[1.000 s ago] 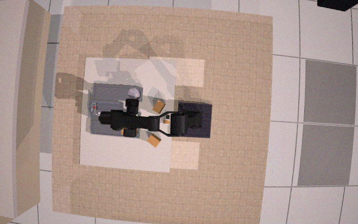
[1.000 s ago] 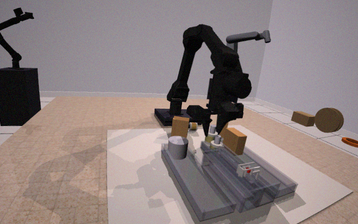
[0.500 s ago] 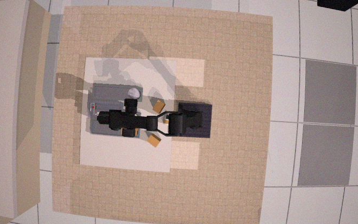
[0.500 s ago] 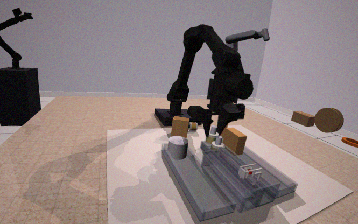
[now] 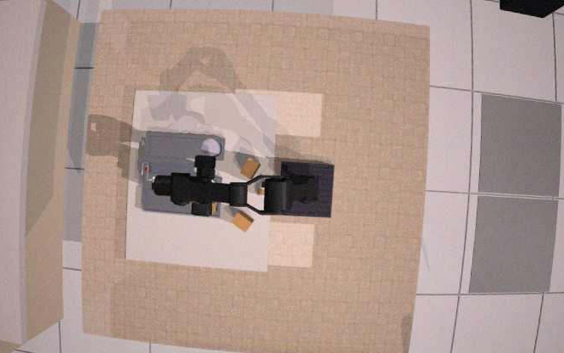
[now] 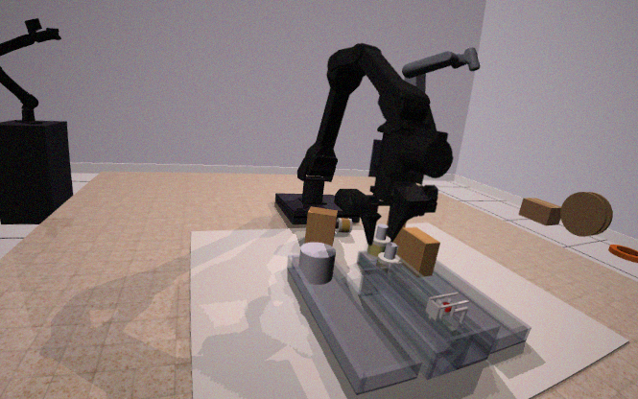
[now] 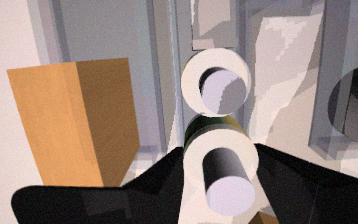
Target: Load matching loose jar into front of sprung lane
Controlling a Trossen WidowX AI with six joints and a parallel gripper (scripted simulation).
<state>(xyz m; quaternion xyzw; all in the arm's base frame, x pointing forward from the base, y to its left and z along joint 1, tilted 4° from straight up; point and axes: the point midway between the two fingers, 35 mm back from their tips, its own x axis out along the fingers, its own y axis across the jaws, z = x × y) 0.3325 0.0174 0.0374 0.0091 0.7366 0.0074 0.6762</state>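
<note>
Right now the brown box is 80 mm to the left of my gripper tip, 20 mm ahead of it and 10 mm below it. Round my gripper tip: red mark (220 mm ahead, 40 mm to the right, 20 mm above); grey lane (150 mm ahead, 30 mm to the right, 30 mm below); grey cylinder (130 mm to the right, 20 mm below, 10 mm ahead).
</note>
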